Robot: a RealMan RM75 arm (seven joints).
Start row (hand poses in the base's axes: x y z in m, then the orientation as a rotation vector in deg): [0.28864 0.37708 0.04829 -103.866 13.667 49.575]
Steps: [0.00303 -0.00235 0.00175 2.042 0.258 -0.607]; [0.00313 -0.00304 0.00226 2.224 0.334 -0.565]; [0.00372 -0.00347 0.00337 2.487 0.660 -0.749]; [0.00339 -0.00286 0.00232 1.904 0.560 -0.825]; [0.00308 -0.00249 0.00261 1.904 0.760 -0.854]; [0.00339 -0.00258 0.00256 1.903 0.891 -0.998]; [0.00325 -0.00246 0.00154 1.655 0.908 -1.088]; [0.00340 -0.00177 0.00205 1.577 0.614 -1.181]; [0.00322 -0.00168 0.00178 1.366 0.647 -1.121]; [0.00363 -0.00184 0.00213 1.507 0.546 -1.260]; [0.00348 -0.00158 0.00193 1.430 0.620 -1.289]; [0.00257 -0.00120 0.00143 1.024 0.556 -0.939]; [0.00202 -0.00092 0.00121 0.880 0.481 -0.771]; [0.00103 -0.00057 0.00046 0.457 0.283 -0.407]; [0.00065 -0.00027 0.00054 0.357 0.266 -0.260]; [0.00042 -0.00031 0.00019 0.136 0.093 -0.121]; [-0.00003 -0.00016 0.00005 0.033 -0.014 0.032]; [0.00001 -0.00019 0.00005 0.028 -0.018 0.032]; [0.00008 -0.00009 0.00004 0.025 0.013 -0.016]
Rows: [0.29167 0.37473 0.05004 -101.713 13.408 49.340]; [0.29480 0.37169 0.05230 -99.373 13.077 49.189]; [0.29852 0.36822 0.05567 -96.617 12.996 49.172]; [0.30191 0.36536 0.05799 -94.426 13.175 49.007]; [0.30499 0.36287 0.06060 -92.150 13.510 48.977]; [0.30838 0.36029 0.06316 -89.789 14.042 48.931]; [0.31163 0.35783 0.06470 -87.630 14.759 48.814]; [0.31503 0.35606 0.06675 -85.635 15.356 48.383]; [0.31825 0.35438 0.06853 -83.838 16.022 48.014]; [0.32188 0.35254 0.07066 -81.913 16.638 47.456]; [0.32536 0.35096 0.07259 -80.024 17.355 46.920]; [0.32793 0.34976 0.07402 -78.625 17.959 46.600]; [0.32995 0.34884 0.07523 -77.430 18.452 46.354]; [0.33098 0.34827 0.07569 -76.795 18.737 46.243]; [0.33163 0.34800 0.07623 -76.297 18.957 46.235]; [0.33205 0.34769 0.07642 -76.105 19.048 46.208]; [0.33202 0.34753 0.07647 -76.088 19.002 46.228]; [0.33203 0.34734 0.07652 -76.077 18.955 46.244]; [0.33211 0.34725 0.07656 -76.045 18.964 46.241]
